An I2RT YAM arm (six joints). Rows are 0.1 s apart.
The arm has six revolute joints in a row. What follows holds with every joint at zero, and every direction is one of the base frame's.
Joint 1 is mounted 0.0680 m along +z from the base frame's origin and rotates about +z.
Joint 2 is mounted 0.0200 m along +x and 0.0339 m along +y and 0.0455 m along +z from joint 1 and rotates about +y.
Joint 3 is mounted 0.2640 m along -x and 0.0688 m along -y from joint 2 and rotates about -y.
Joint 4 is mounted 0.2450 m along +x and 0.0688 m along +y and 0.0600 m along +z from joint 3 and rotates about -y.
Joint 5 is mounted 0.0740 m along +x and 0.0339 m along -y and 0.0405 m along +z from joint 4 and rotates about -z.
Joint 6 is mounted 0.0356 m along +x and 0.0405 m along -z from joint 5 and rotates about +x.
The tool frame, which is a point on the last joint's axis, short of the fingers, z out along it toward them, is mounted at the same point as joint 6; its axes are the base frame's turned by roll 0.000, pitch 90.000 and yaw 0.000 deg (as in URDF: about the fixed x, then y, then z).
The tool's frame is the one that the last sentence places.
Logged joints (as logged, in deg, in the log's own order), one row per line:
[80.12 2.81 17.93 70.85 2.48 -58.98]
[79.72 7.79 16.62 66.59 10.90 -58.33]
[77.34 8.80 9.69 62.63 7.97 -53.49]
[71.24 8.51 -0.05 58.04 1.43 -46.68]
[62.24 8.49 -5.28 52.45 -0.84 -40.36]
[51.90 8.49 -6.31 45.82 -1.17 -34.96]
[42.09 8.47 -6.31 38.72 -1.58 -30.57]
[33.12 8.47 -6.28 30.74 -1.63 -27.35]
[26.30 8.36 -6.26 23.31 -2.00 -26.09]
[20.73 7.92 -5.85 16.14 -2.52 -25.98]
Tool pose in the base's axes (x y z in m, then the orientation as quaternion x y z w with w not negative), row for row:
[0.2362 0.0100 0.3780 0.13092 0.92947 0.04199 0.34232]
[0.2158 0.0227 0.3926 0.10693 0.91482 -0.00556 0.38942]
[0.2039 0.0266 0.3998 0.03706 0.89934 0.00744 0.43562]
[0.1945 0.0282 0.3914 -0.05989 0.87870 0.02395 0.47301]
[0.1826 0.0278 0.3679 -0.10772 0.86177 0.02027 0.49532]
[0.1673 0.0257 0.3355 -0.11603 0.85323 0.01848 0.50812]
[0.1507 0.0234 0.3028 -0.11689 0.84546 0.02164 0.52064]
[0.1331 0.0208 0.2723 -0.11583 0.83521 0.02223 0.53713]
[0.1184 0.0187 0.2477 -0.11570 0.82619 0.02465 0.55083]
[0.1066 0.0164 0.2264 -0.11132 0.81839 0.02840 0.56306]
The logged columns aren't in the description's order. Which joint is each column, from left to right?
Columns, left to right: joint 3, joint 1, joint 6, joint 2, joint 5, joint 4.
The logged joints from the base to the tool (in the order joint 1, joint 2, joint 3, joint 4, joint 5, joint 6), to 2 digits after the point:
[2.81 70.85 80.12 -58.98 2.48 17.93]
[7.79 66.59 79.72 -58.33 10.90 16.62]
[8.80 62.63 77.34 -53.49 7.97 9.69]
[8.51 58.04 71.24 -46.68 1.43 -0.05]
[8.49 52.45 62.24 -40.36 -0.84 -5.28]
[8.49 45.82 51.90 -34.96 -1.17 -6.31]
[8.47 38.72 42.09 -30.57 -1.58 -6.31]
[8.47 30.74 33.12 -27.35 -1.63 -6.28]
[8.36 23.31 26.30 -26.09 -2.00 -6.26]
[7.92 16.14 20.73 -25.98 -2.52 -5.85]

